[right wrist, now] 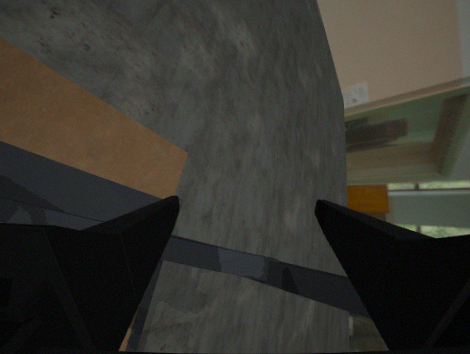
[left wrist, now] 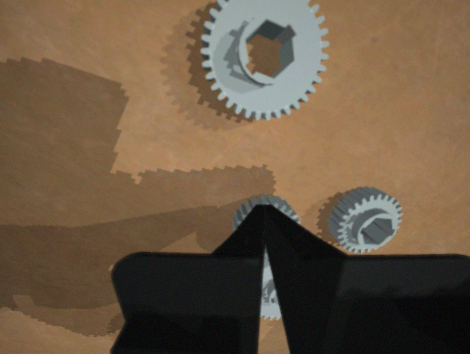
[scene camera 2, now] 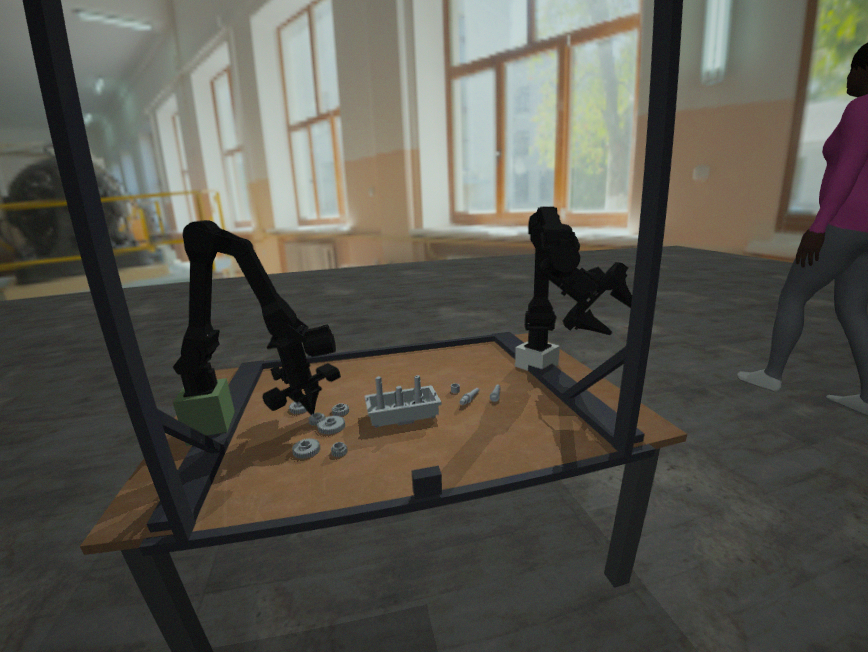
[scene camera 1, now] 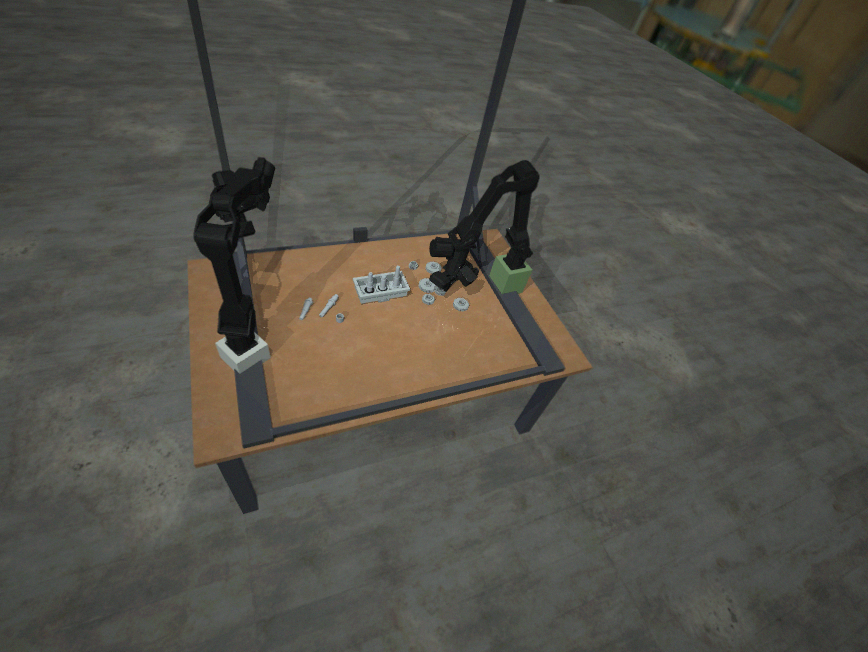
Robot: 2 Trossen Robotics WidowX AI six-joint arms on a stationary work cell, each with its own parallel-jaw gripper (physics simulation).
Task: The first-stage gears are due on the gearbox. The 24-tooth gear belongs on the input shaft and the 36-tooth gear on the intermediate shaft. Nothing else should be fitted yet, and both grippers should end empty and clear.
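Frame: origin at the left arm's base, x ahead, y left, z up, level; millimetres.
Where they show: left gripper, between the fingertips: (left wrist: 263,212) (scene camera 2: 311,414) (scene camera 1: 445,290); right gripper, between the fingertips: (right wrist: 248,204) (scene camera 2: 624,322); left arm's base, origin of its link: (scene camera 2: 201,389) (scene camera 1: 514,263); right arm's base, origin of its link: (scene camera 2: 537,346) (scene camera 1: 241,343).
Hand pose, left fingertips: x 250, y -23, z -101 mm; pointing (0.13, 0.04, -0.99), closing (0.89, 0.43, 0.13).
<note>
Each offset is from my left fingertips to the top centre of the thing. Level surfaces: height alone.
The pale gearbox housing @[dx +224, dy -61, dz +42 mm] (scene camera 1: 384,297) (scene camera 2: 404,415) stands mid-table with upright shafts; whether gears sit low on them is unclear. Several pale gears lie on the table near the left gripper, their tooth counts too small to tell apart. In the left wrist view a large gear @[dx -33, dy +70, dz +2 mm] (left wrist: 306,80) lies at the top and a small gear @[dx +72, dy +15, dz +2 mm] (left wrist: 367,220) at the right. Another small gear @[dx +11, dy -14, dz +2 mm] (left wrist: 243,210) shows behind the fingertips. My left gripper (scene camera 2: 312,411) (left wrist: 263,212) is shut and empty, its tips low over the gears. My right gripper (scene camera 2: 618,317) (right wrist: 248,204) is open and empty, raised away from the parts.
Two loose shafts @[dx +488, dy -49, dz +9 mm] (scene camera 1: 306,308) @[dx +413, dy -42, dz +10 mm] (scene camera 1: 329,305) and a small collar @[dx +393, dy +19, dz +2 mm] (scene camera 1: 340,317) (scene camera 2: 454,388) lie beside the housing, toward the right arm. Dark frame rails edge the table @[dz -17 mm] (scene camera 1: 364,364), with uprights (scene camera 1: 496,91) (scene camera 2: 649,210) at its corners. A person (scene camera 2: 845,175) stands beyond the table.
</note>
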